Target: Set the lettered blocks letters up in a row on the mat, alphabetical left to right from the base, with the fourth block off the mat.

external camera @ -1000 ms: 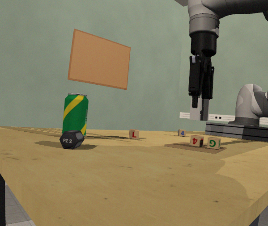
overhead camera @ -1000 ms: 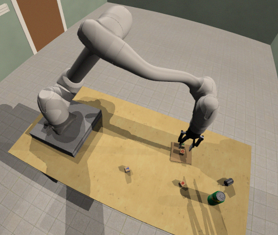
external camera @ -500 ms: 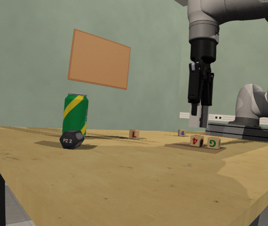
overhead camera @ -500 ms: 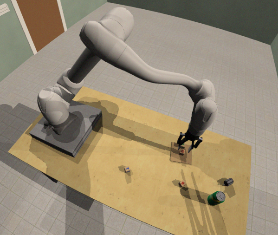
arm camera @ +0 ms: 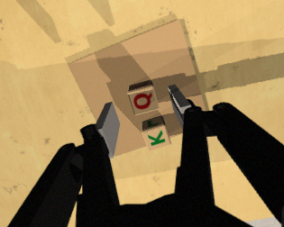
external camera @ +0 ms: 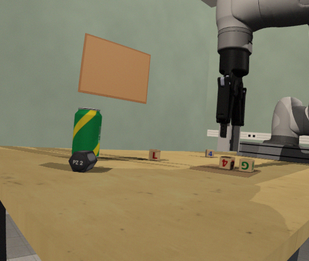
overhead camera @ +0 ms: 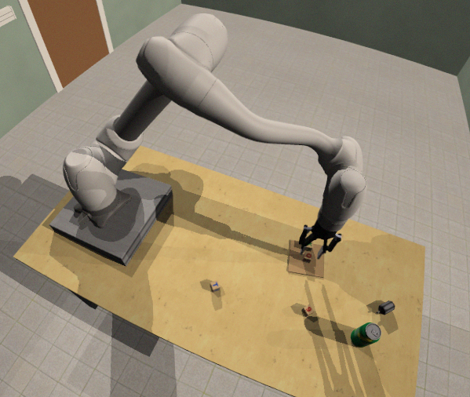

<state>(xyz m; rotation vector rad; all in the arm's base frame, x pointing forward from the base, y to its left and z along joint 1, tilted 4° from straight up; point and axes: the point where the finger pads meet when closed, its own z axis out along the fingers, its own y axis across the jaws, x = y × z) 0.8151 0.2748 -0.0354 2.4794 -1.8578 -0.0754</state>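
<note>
Now: the brown mat 8 cm below my hand. Round my hand: yellow can 30 cm ahead, 18 cm to the right, 2 cm below; T block 24 cm behind, 29 cm to the right, 6 cm below.
</note>
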